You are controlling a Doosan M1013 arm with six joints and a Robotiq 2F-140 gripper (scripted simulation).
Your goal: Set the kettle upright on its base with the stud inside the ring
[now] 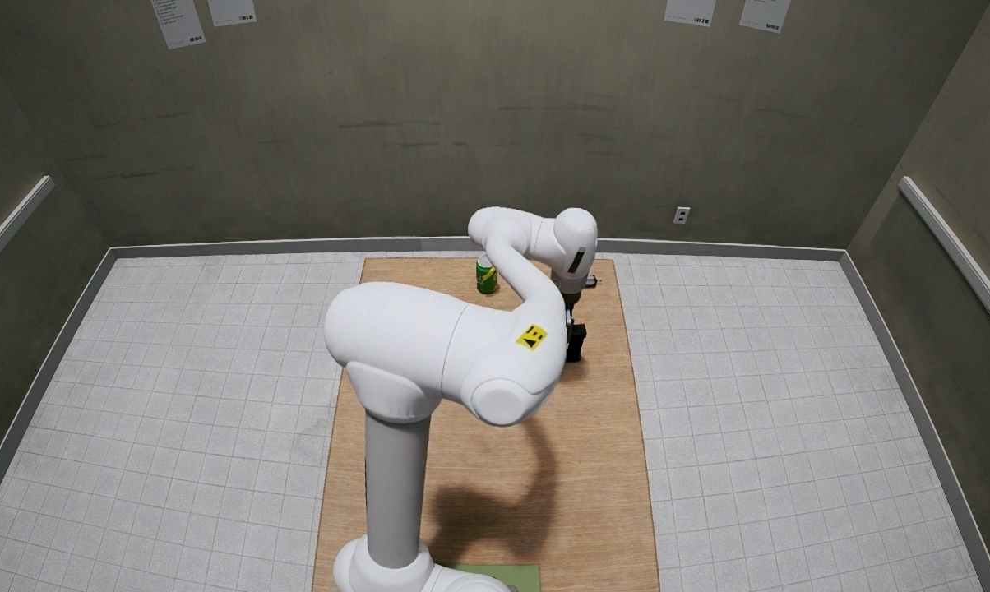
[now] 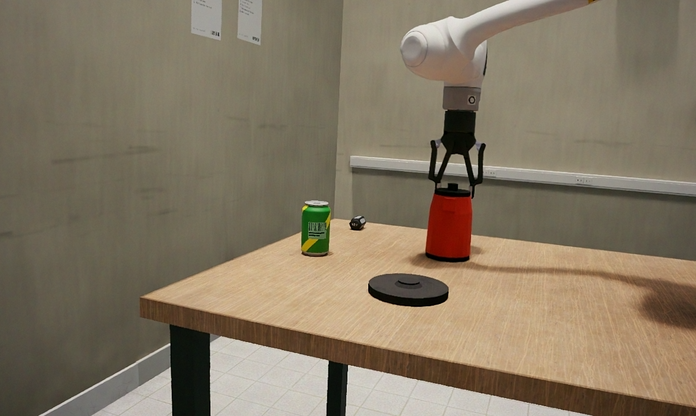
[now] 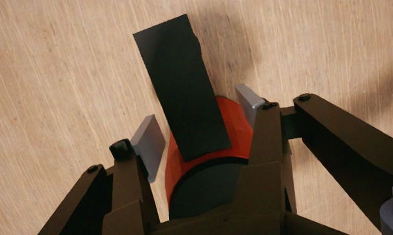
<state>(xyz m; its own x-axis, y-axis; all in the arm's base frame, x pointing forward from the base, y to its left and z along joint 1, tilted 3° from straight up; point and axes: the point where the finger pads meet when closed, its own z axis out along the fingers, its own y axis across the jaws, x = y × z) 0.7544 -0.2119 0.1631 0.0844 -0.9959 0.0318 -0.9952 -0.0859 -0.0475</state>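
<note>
Right now the red kettle is 50 mm below my hand and 30 mm to the left of it. Also, from my hand: round black base: 380 mm to the left, 120 mm below, 10 mm ahead; then can: 280 mm ahead, 200 mm to the left, 70 mm below.
</note>
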